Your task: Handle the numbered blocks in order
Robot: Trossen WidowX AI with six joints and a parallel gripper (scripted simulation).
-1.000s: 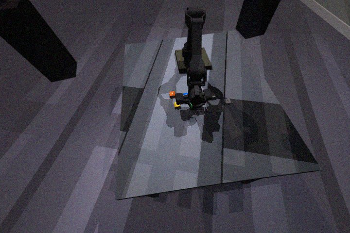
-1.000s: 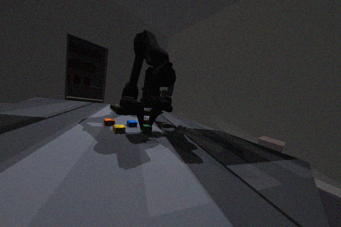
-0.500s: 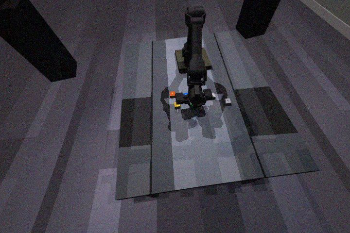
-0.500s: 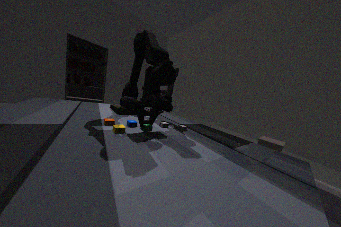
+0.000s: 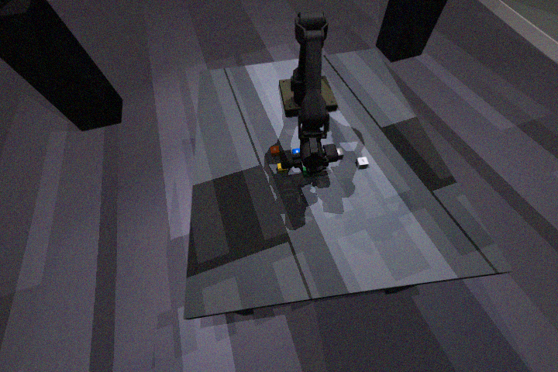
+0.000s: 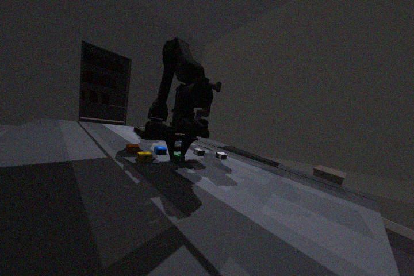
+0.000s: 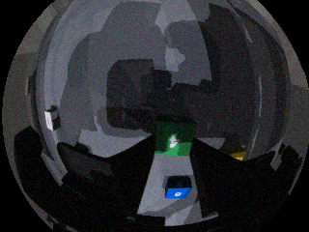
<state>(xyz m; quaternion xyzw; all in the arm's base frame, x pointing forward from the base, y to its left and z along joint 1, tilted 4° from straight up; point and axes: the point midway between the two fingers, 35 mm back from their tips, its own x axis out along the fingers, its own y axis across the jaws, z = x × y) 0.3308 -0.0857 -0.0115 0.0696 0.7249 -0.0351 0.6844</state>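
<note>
The green block lies 10 mm ahead of my gripper tip. From my gripper tip the other things lie so: dark block 110 mm behind, 70 mm to the left; blue block 90 mm behind, 10 mm to the right; yellow block 40 mm behind, 80 mm to the right.
</note>
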